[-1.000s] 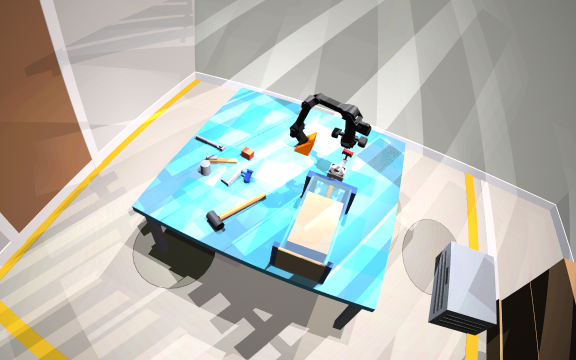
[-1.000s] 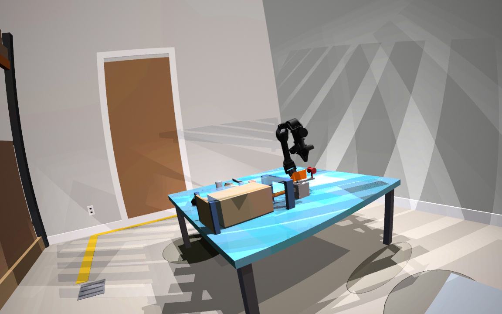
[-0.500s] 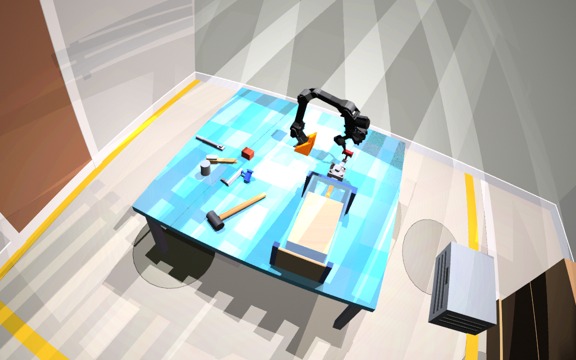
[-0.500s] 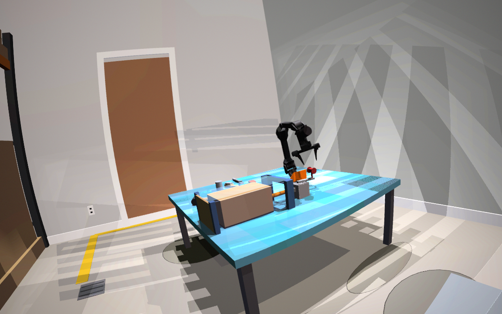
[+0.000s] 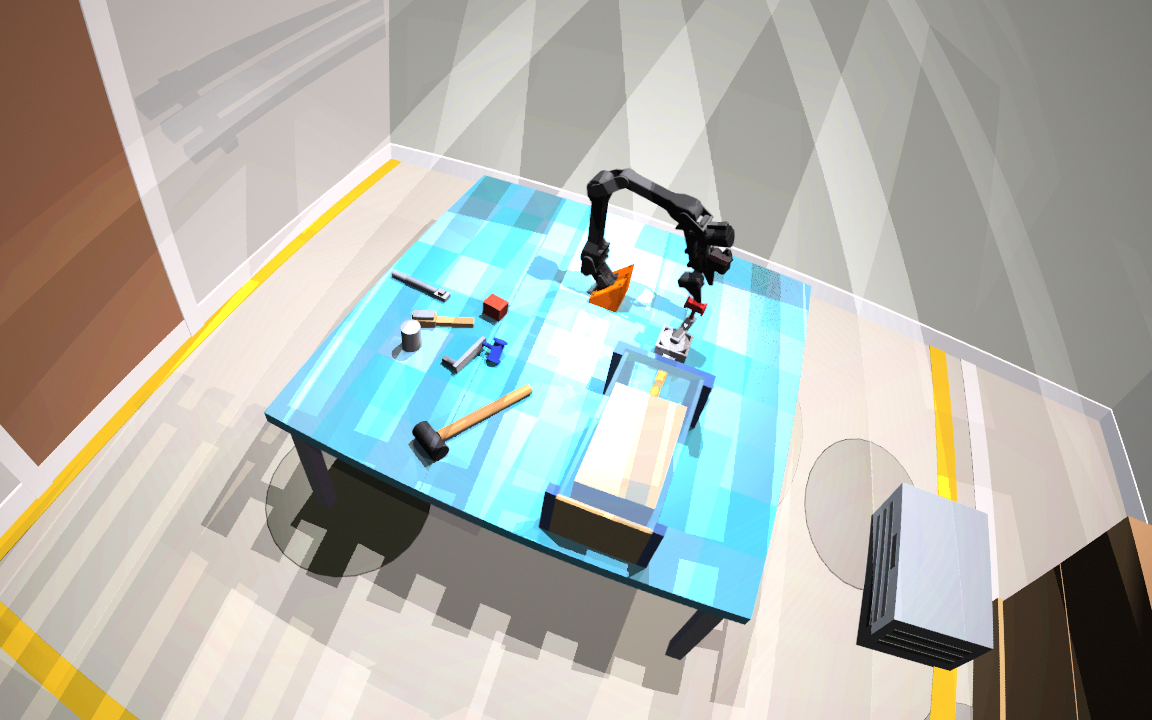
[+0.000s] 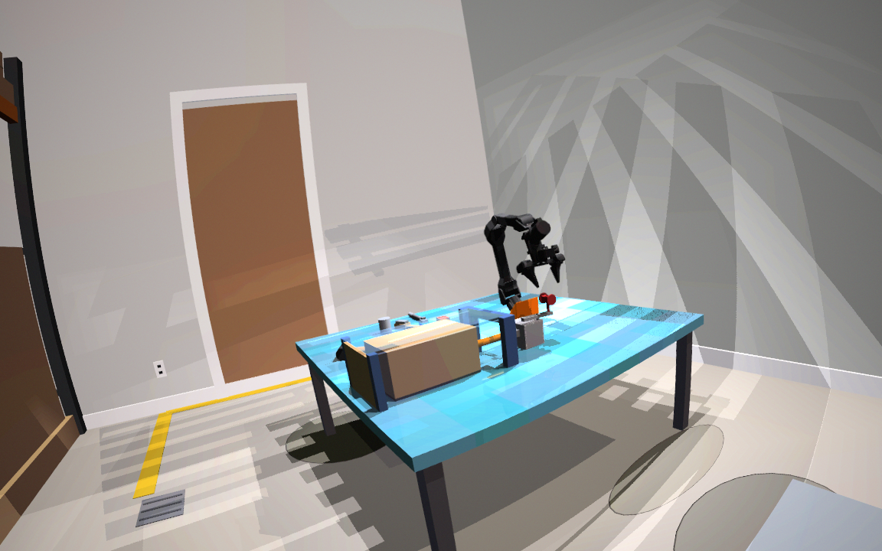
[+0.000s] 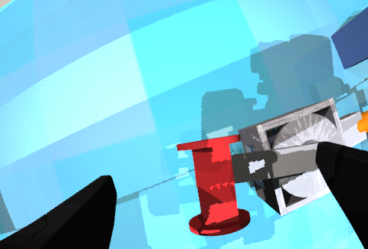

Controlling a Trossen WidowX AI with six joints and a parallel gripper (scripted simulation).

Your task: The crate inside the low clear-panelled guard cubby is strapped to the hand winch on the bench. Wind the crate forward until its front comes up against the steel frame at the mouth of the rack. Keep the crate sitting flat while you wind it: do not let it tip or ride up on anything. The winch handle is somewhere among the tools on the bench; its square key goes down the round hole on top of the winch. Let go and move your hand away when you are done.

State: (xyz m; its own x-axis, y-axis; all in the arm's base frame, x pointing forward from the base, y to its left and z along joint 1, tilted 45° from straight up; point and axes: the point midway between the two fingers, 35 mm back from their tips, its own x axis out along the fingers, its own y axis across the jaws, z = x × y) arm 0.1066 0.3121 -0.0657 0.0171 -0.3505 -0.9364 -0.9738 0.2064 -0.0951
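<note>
Now: gripper tip 10 mm to the left of the red knob and 70 mm above it. The rest, counted from my gripper tip: clear-panelled cubby (500 mm ahead, 60 mm to the right, 90 mm below); grey winch (80 mm ahead, 50 mm to the right, 170 mm below); winch handle (30 mm ahead, 20 mm to the right, 100 mm below).
</note>
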